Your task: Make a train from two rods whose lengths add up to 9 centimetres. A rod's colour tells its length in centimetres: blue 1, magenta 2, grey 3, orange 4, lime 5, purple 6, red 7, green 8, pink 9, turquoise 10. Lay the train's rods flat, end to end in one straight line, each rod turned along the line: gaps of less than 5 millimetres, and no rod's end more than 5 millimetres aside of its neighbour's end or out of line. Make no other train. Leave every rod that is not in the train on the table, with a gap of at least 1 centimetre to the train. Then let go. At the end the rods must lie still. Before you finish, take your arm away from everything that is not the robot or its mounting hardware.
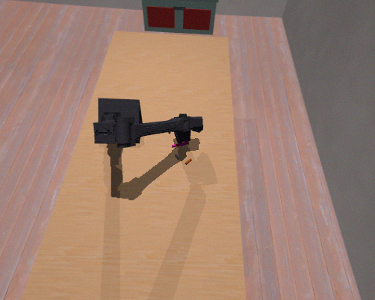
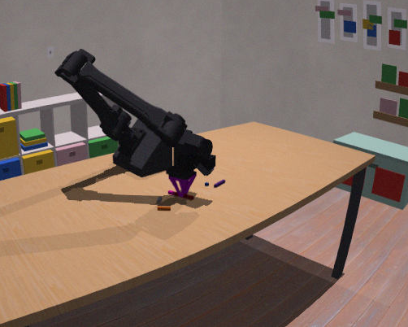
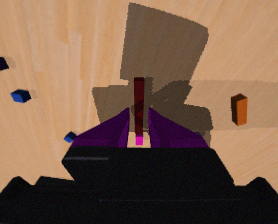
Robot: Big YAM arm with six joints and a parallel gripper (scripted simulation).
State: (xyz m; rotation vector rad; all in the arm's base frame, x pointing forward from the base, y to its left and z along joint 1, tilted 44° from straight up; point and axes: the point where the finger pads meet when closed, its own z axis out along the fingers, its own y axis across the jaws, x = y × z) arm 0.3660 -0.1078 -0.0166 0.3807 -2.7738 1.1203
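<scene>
My hand is 10 mm above the red rod. Also, from my hand: orange rod (40 mm ahead, 110 mm to the right, 10 mm below); then magenta rod (40 mm behind, 10 mm to the right, 10 mm below); then grey rod (20 mm behind, 80 mm to the right, 10 mm below).
</scene>
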